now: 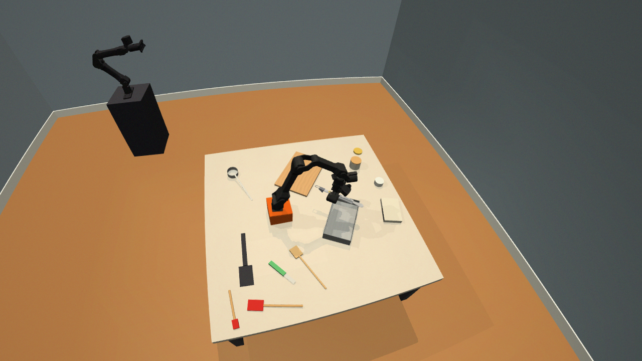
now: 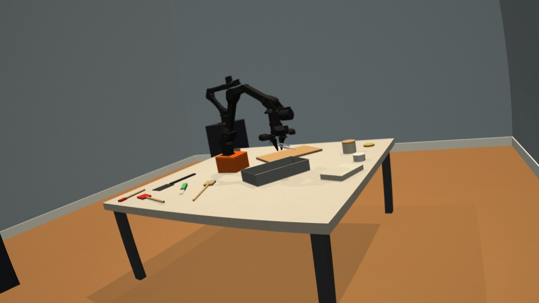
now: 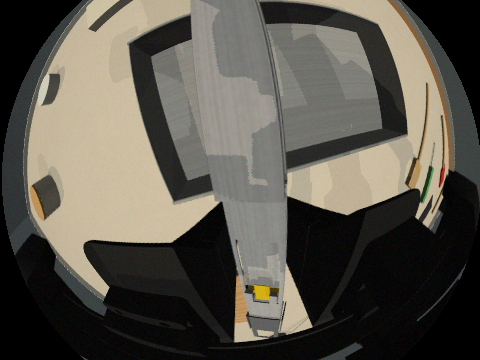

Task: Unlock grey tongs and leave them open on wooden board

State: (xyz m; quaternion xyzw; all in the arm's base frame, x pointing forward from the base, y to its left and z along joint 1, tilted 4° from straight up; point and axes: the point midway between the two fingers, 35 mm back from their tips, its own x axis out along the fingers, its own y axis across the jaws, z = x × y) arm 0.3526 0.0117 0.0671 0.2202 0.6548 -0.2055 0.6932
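Right now the yellow lock piece is 3 cm behind my gripper tip, 2 cm to the left of it and 4 cm above it. Round my gripper tip: wooden board (16 cm behind, 32 cm to the left, 10 cm below); pale block (38 cm ahead, 8 cm to the right, 9 cm below); roasting tin (3 cm ahead, 11 cm to the right, 8 cm below).
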